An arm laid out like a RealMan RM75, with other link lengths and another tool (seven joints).
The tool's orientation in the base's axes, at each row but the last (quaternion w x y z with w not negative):
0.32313 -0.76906 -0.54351 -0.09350
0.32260 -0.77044 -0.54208 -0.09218
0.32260 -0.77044 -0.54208 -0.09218
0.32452 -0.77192 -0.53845 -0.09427
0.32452 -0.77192 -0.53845 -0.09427
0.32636 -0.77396 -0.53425 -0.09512
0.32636 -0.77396 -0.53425 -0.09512
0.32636 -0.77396 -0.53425 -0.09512
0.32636 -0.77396 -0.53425 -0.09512
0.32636 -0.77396 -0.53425 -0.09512
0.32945 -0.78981 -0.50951 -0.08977
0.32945 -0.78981 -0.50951 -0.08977
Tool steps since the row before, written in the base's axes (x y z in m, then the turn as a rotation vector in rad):
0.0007 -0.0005 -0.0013 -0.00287 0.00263 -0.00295
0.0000 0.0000 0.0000 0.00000 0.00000 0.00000
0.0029 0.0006 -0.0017 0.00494 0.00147 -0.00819
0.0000 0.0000 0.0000 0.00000 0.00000 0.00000
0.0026 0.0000 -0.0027 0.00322 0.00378 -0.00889
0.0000 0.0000 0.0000 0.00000 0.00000 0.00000
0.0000 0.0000 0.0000 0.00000 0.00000 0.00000
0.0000 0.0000 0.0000 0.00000 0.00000 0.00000
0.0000 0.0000 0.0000 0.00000 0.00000 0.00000
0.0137 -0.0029 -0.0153 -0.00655 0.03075 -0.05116
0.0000 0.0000 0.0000 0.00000 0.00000 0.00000
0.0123 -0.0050 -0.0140 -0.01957 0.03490 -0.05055
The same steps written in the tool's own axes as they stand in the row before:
-0.0008 0.0012 0.0006 -0.00054 -0.00193 0.00445
0.0000 0.0000 0.0000 0.00000 0.00000 0.00000
0.0008 0.0031 0.0011 -0.00093 0.00737 0.00620
0.0000 0.0000 0.0000 0.00000 0.00000 0.00000
-0.0003 0.0034 0.0016 -0.00019 0.00563 0.00848
0.0000 0.0000 0.0000 0.00000 0.00000 0.00000
0.0000 0.0000 0.0000 0.00000 0.00000 0.00000
0.0000 0.0000 0.0000 0.00000 0.00000 0.00000
0.0000 0.0000 0.0000 0.00000 0.00000 0.00000
-0.0042 0.0190 0.0072 -0.00455 0.00818 0.05932
0.0000 0.0000 0.0000 0.00000 0.00000 0.00000
-0.0047 0.0180 0.0053 -0.00721 -0.00443 0.06391

